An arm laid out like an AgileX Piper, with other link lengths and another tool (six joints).
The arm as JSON. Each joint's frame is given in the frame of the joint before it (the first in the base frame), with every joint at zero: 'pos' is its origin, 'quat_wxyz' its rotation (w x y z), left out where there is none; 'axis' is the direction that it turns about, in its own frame. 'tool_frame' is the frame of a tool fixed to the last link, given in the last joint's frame.
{
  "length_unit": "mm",
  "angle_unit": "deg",
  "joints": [
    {
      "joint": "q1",
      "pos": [
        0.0,
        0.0,
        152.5
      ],
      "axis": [
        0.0,
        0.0,
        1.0
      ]
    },
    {
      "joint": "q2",
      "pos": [
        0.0,
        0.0,
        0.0
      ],
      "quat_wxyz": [
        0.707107,
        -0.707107,
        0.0,
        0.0
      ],
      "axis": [
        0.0,
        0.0,
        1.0
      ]
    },
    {
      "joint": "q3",
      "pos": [
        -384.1,
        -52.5,
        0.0
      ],
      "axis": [
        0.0,
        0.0,
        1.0
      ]
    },
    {
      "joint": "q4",
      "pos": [
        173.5,
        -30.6,
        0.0
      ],
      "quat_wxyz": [
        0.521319,
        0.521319,
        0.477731,
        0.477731
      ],
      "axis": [
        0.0,
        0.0,
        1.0
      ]
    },
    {
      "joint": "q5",
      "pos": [
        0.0,
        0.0,
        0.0
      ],
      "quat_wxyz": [
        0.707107,
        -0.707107,
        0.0,
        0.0
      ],
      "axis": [
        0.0,
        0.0,
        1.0
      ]
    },
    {
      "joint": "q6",
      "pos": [
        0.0,
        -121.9,
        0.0
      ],
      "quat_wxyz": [
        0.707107,
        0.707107,
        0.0,
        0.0
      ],
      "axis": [
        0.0,
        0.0,
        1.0
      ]
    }
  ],
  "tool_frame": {
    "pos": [
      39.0,
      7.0,
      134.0
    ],
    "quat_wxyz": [
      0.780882,
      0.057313,
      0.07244,
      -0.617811
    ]
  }
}
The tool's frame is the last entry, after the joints.
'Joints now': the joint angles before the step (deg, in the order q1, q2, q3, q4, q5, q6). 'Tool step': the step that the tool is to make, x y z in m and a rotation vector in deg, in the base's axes. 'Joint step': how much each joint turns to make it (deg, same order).
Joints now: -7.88, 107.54, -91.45, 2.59, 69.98, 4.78
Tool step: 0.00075, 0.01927, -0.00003, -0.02, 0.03, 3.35
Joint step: 3.23, 0.01, 0.00, -0.01, 0.03, -0.12
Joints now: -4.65, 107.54, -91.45, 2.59, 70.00, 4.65
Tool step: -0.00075, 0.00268, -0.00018, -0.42, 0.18, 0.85
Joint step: 0.76, 0.00, 0.00, -0.44, 0.15, 0.00
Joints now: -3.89, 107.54, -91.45, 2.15, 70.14, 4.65
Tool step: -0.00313, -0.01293, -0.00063, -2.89, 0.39, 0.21
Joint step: 0.00, -0.21, 0.39, -3.03, 0.01, 0.38
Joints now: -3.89, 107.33, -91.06, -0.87, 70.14, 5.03
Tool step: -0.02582, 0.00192, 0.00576, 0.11, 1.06, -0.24
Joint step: 0.00, -3.34, 4.41, 0.00, 0.00, 0.24
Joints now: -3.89, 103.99, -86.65, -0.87, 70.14, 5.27
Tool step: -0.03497, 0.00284, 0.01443, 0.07, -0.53, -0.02
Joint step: 0.00, -5.88, 5.36, 0.11, 0.00, -0.01
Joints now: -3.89, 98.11, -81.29, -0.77, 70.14, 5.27
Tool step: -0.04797, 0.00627, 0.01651, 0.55, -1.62, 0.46
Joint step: 0.00, -8.44, 6.86, 0.77, 0.00, -0.61
